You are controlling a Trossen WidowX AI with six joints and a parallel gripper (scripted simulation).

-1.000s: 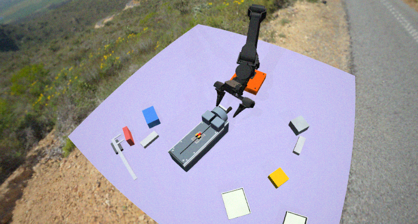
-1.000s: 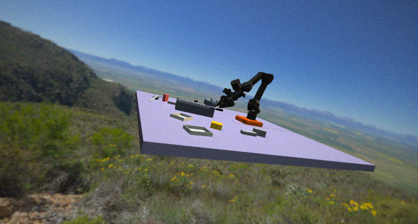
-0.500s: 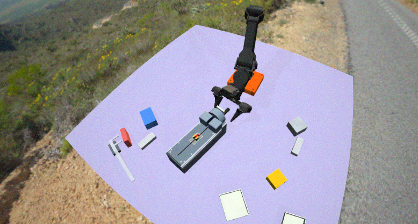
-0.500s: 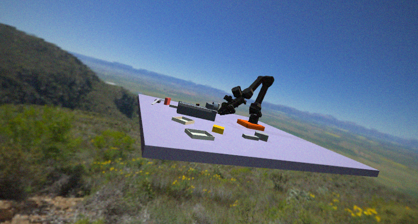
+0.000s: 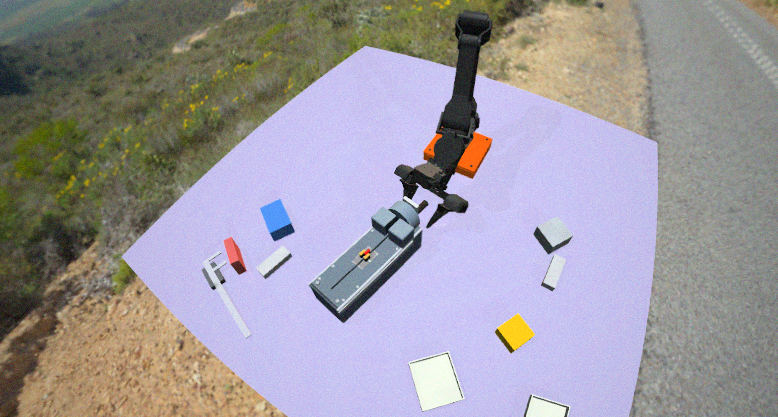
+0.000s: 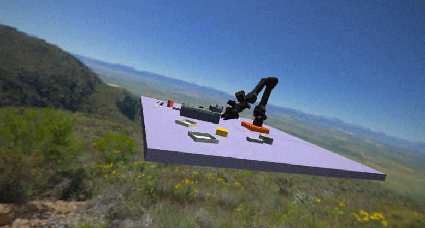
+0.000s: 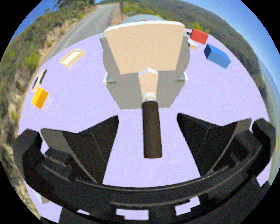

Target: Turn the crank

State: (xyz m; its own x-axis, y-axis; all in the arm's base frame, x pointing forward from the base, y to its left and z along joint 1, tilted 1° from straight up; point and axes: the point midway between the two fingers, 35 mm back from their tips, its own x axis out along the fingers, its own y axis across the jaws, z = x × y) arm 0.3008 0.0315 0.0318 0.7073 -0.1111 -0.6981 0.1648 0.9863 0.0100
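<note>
Now: the dark crank handle 20 mm behind my gripper tip and 20 mm above it. Also, from my gripper tip: red pointer 150 mm ahead, 30 mm to the right, 50 mm above; then yellow block 140 mm ahead, 330 mm to the left, 20 mm below; then blue block 170 mm ahead, 300 mm to the right, 20 mm below.
</note>
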